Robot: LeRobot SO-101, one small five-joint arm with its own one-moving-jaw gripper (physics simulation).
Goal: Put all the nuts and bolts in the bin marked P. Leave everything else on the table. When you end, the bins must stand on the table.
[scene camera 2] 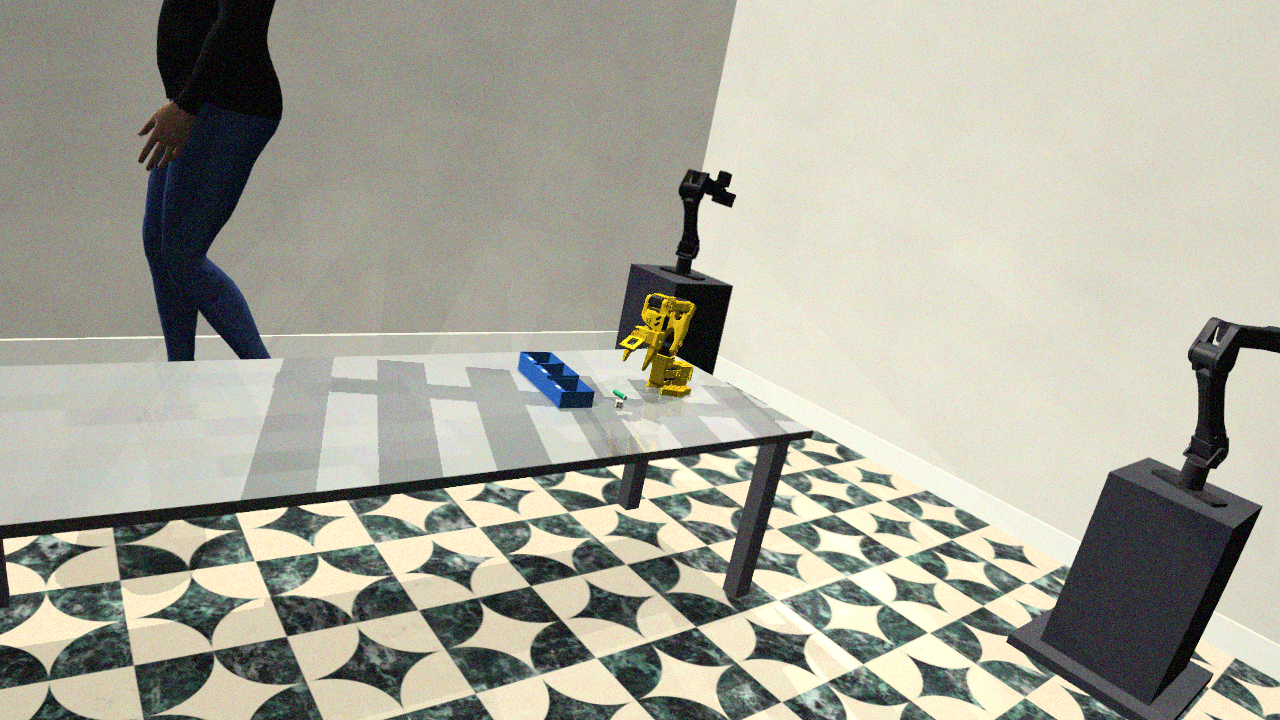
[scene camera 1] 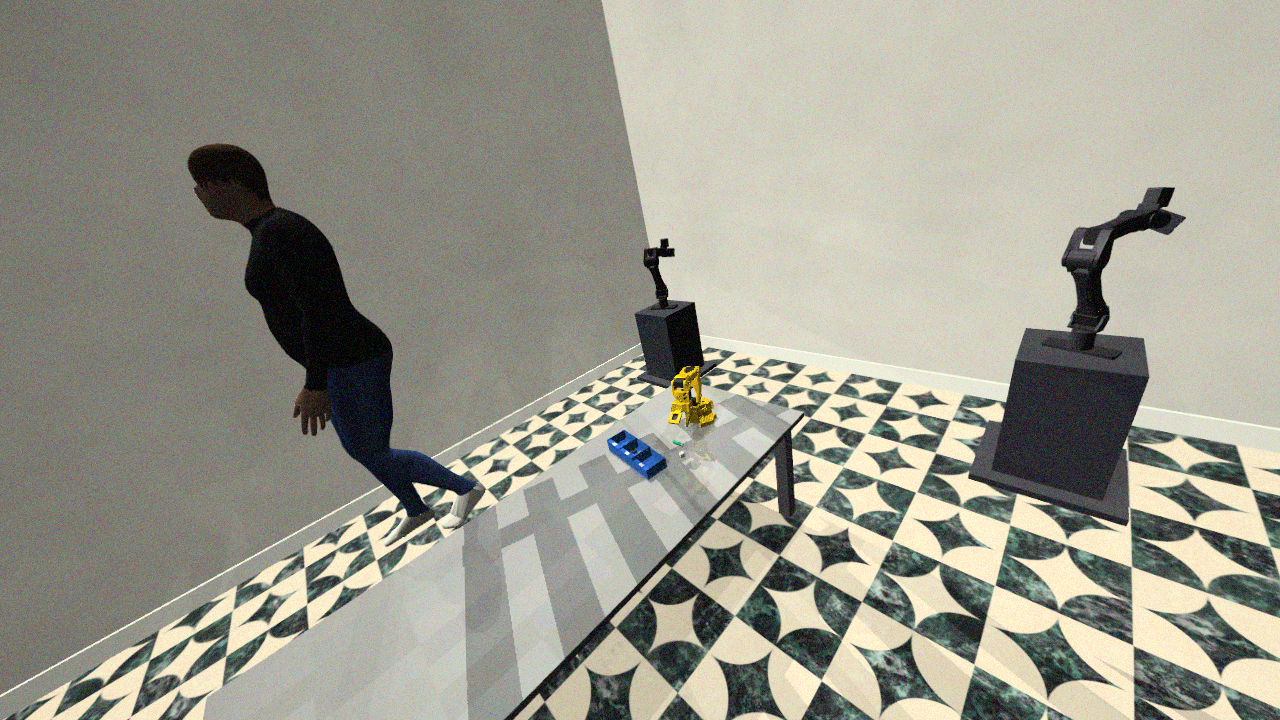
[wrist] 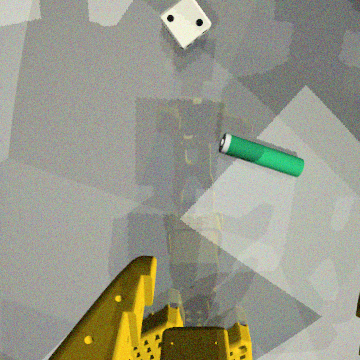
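Seen in the pictures: hand at its tool point: (scene camera 2: 642, 368) (scene camera 1: 686, 425) (wrist: 154, 274); arm's base at its link origin: (scene camera 2: 661, 389) (scene camera 1: 698, 422) (wrist: 195, 334).
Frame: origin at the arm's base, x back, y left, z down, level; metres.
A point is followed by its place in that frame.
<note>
My yellow gripper (scene camera 1: 682, 420) @(x -0.132, y 0.064, z -0.087 m) (scene camera 2: 636, 354) @(x -0.132, y 0.064, z -0.087 m) (wrist: 252, 282) is open and empty above the table, beside the arm's base. In the wrist view one notched jaw stands at lower left and a sliver of the other at the right edge. The blue three-compartment bin block (scene camera 1: 631, 458) @(x -0.336, y -0.024, z -0.043 m) (scene camera 2: 575, 400) @(x -0.310, y 0.067, z -0.018 m) stands upright on the table. Its letters and contents cannot be made out in the scene views, and it does not show in the wrist view. No nut or bolt can be made out on the table.
A green cylinder with a white end (scene camera 1: 677, 443) @(x -0.155, y 0.025, z -0.007 m) (scene camera 2: 619, 394) @(x -0.155, y 0.026, z -0.007 m) (wrist: 265, 156) @(x -0.152, y 0.023, z -0.010 m) lies on the table (scene camera 1: 375, 617) @(x -1.155, y -0.185, z 0.000 m) (scene camera 2: 161, 438) @(x -1.159, y 0.070, z 0.000 m) between the arm's base and the bins. A white die (scene camera 1: 682, 454) @(x -0.198, y 0.088, z -0.013 m) (scene camera 2: 619, 403) @(x -0.199, y 0.087, z -0.012 m) (wrist: 186, 22) @(x -0.194, y 0.080, z -0.016 m) lies near it. A person (scene camera 1: 308, 295) (scene camera 2: 219, 134) is beyond the table.
</note>
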